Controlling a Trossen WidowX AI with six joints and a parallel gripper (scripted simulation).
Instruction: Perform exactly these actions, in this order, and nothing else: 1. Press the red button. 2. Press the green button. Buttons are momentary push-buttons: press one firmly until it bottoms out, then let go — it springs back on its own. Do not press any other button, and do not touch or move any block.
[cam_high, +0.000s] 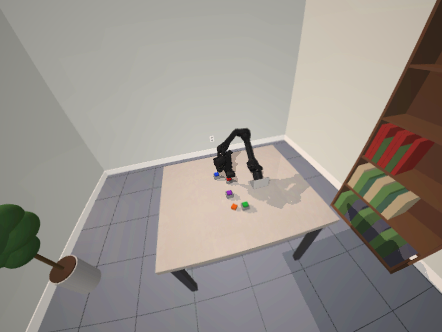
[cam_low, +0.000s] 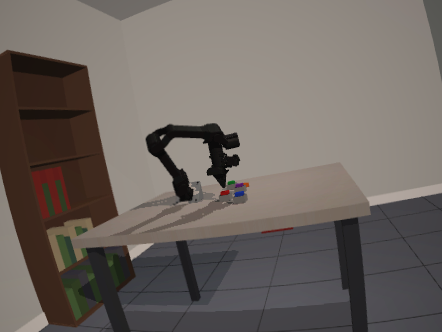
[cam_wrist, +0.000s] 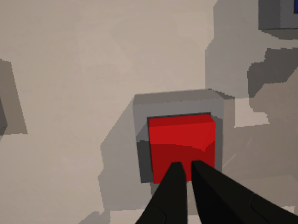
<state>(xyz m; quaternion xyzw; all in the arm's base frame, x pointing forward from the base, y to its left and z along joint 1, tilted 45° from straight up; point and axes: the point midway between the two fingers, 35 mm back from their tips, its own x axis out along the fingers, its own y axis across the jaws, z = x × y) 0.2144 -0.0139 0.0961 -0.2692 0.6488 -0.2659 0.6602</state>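
Now: the red button 2 cm below my gripper tip. Round my gripper tip: green button: 26 cm to the left, 4 cm behind, 2 cm below; blue button: 8 cm to the right, 8 cm ahead, 2 cm below; purple button: 14 cm to the left, 3 cm ahead, 2 cm below.
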